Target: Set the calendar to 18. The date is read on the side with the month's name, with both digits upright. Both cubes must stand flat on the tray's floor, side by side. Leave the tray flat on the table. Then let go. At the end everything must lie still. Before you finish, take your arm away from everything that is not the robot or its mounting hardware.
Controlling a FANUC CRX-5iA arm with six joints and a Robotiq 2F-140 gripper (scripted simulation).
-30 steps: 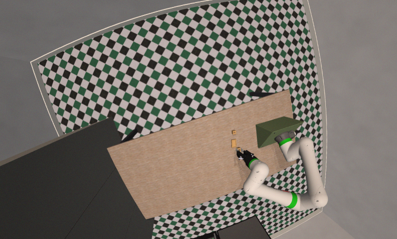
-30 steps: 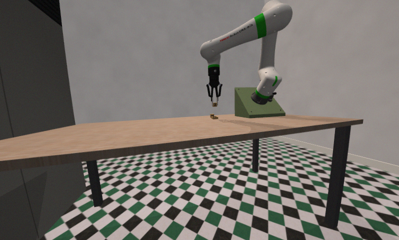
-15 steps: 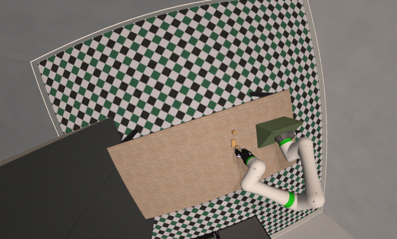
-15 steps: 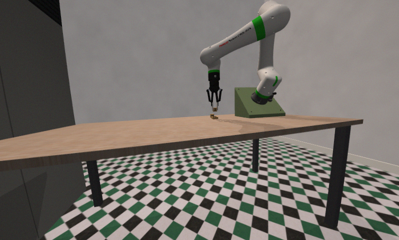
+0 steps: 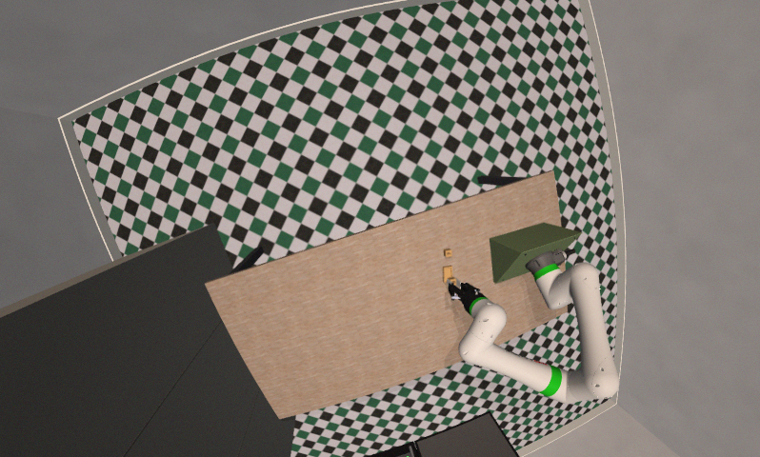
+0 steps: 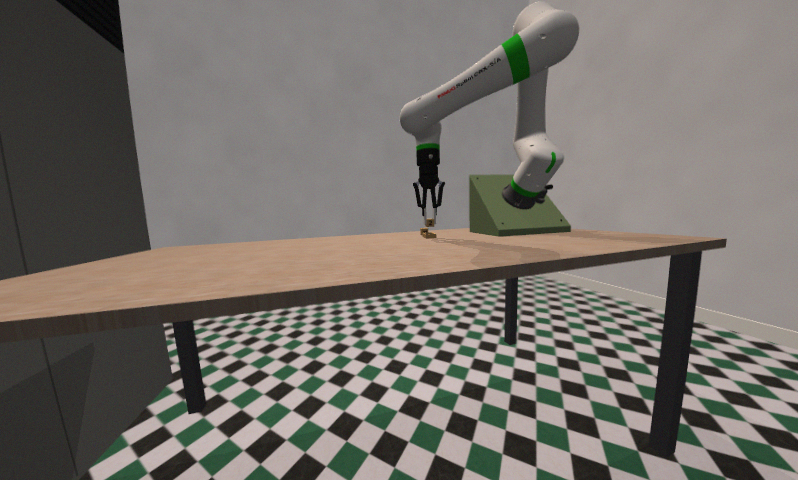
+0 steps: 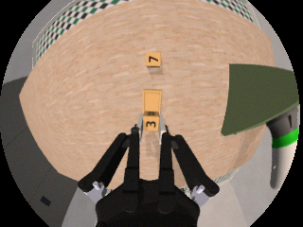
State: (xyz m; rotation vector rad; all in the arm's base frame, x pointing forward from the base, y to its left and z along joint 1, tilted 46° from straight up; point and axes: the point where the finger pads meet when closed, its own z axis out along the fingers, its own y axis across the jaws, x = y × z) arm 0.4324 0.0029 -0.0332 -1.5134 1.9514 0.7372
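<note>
Right now the tray is 80 mm below my hand and 20 mm to the right of it.
</note>
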